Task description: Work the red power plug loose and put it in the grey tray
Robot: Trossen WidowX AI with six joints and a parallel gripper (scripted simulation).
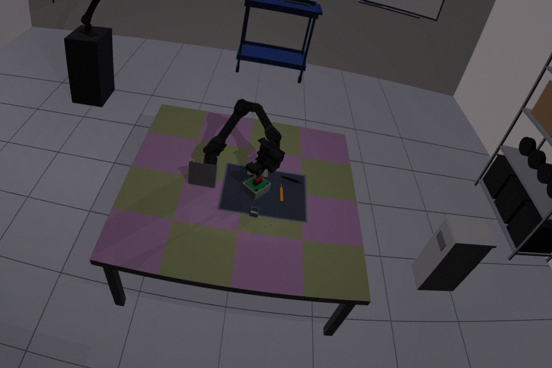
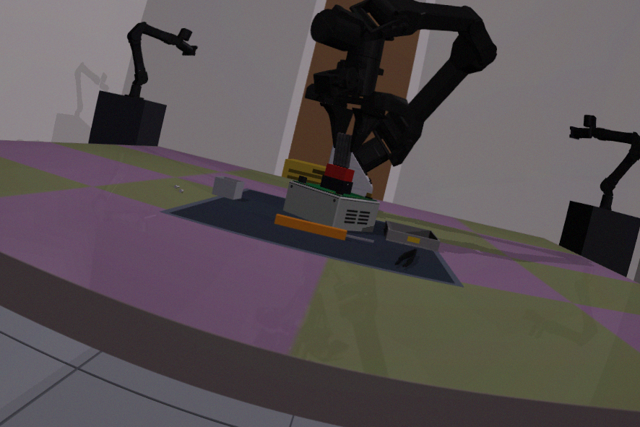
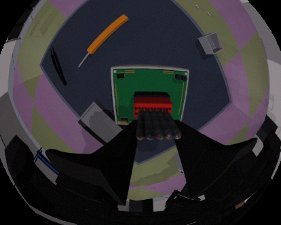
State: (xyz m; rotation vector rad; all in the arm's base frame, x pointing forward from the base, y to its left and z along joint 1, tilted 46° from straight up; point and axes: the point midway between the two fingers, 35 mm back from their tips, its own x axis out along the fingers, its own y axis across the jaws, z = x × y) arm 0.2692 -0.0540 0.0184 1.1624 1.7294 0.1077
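Right now my gripper tip is 3 cm above the red power plug. The rest, counted from my gripper tip: dark mat (5 cm ahead, 12 cm below).
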